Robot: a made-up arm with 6 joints.
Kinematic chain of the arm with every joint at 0, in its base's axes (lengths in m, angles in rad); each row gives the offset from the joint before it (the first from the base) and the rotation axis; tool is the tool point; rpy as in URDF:
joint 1: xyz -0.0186 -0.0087 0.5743 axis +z
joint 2: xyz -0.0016 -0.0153 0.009 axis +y
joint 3: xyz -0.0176 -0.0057 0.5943 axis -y
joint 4: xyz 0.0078 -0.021 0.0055 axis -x
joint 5: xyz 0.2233 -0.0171 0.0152 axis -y
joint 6: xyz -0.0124 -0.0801 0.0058 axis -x
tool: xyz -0.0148 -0.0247 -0.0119 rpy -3.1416 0 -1.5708
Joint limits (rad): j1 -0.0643..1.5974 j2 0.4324..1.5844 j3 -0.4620..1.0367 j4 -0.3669..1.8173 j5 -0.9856..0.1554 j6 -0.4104..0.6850
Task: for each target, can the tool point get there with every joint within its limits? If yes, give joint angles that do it. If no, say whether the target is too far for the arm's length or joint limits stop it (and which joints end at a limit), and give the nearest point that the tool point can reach.
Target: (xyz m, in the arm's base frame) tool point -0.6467 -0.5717 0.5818
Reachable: no: joint limits stop it (at a limit: joint 1, joint 2, joint 3, joint 4, joint 5) | nearest point 0.3020 -0.1812 0.9458 | short by 1.089 m
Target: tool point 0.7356 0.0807 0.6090
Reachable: yes | joints 0.3099 1.3047 0.2350 0.3558 -0.6449 0.5882
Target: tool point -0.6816 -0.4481 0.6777
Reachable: no: joint limits stop it (at a limit: joint 1, joint 2, joint 3, joint 4, joint 5) | nearest point 0.3015 -0.1790 0.9450 | short by 1.054 m
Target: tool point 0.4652 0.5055 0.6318
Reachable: yes | joints 1.0436 1.2395 0.1310 0.2285 0.0136 0.2023
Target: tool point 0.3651 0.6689 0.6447
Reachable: yes | joints 1.2568 1.3260 0.5529 0.2436 -0.4698 0.2700
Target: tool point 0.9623 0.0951 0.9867
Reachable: no: too far | nearest point 0.7721 0.0750 0.9086 | short by 0.207 m
